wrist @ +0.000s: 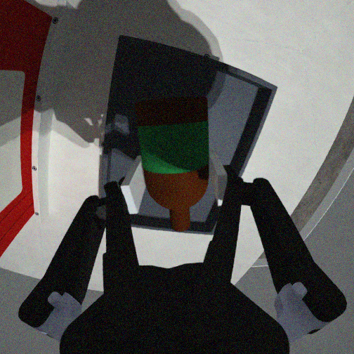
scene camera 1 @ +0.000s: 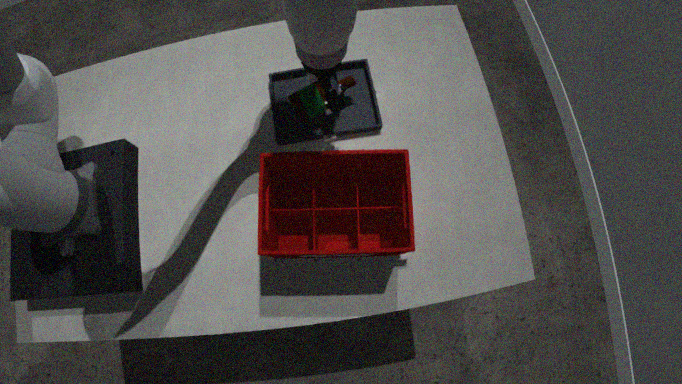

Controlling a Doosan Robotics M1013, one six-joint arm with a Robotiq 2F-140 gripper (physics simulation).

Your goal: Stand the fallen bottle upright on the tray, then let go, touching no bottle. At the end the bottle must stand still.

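Where they show: gripper, fingertip midpoint: (scene camera 1: pixel 322 97); arm's base, origin of the base link: (scene camera 1: pixel 70 204).
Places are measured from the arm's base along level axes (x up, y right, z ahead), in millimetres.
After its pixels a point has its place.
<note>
The bottle (scene camera 1: pixel 311 101) {x 10, y -91, z 647 mm} (wrist: pixel 175 145), brown with a green label, is held between my fingers over the tray. In the scene view it leans far over, its base end to the left and its orange-brown neck to the right. In the wrist view its neck points back toward my palm. My gripper (scene camera 1: pixel 325 100) {x -31, y -117, z 675 mm} (wrist: pixel 175 162) is shut on the bottle's body, pointing down at the tray. The dark grey tray (scene camera 1: pixel 374 95) {x -44, y -101, z 800 mm} (wrist: pixel 252 132) lies on the white table. Whether the bottle touches the tray floor is hard to tell in the dim light.
A red crate (scene camera 1: pixel 336 252) {x 105, y 248, z 626 mm} (wrist: pixel 30 150) with dividers stands close to the tray, nearer the front of the scene view. A dark pedestal (scene camera 1: pixel 125 200) {x -12, y 23, z 160 mm} with a white arm part (scene camera 1: pixel 35 185) {x 187, y 15, z 78 mm} stands at the left. The arm's shadow crosses the white table (scene camera 1: pixel 440 175) {x -70, y 124, z 906 mm}.
</note>
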